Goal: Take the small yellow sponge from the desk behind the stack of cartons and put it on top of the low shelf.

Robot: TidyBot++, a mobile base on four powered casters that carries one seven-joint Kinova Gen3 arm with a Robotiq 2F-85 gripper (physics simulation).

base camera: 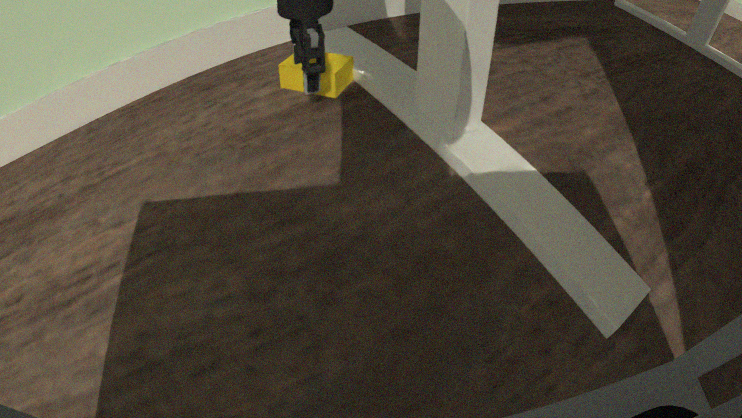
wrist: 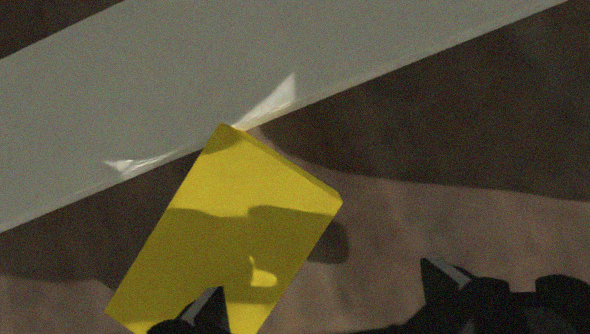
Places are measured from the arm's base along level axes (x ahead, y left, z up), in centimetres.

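Where they show: gripper, fingertip midpoint: (base camera: 306,76) (wrist: 324,294).
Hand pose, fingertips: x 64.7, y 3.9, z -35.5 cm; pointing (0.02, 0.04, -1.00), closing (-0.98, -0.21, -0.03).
Note:
After its pixels a point has its place.
The yellow sponge (base camera: 340,75) @[x 65.8, y -1.1, z -36.4 cm] (wrist: 240,175) @[x 68.6, y -1.1, z -35.1 cm] is a block at floor level, turned at an angle, with one corner at the edge of a long pale foot bar. Whether it lies quite flat or touches the bar is unclear. My gripper (base camera: 311,87) @[x 64.7, y 3.9, z -35.5 cm] (wrist: 324,294) @[x 64.7, y 3.9, z -35.5 cm] is open and holds nothing. In the wrist view its left finger overlaps the near part of the sponge, and its right finger stands to the right of the sponge, over brown floor. In the base camera view the fingers cover the sponge's middle. The cartons and the low shelf do not show.
The pale foot bar (base camera: 550,233) (wrist: 125,85) runs across the dark wood floor (base camera: 311,290) @[x 32.5, y 3.6, z -39.6 cm], with a white upright post (base camera: 441,67) @[x 53.2, y -12.5, z -28.3 cm] rising from it. A green wall (base camera: 103,41) @[x 74.4, y 41.6, z -25.8 cm] with a pale baseboard (base camera: 129,70) @[x 74.5, y 38.2, z -33.0 cm] stands at the left and back. White framing (base camera: 700,25) @[x 107.2, y -124.5, z -31.2 cm] shows at the upper right.

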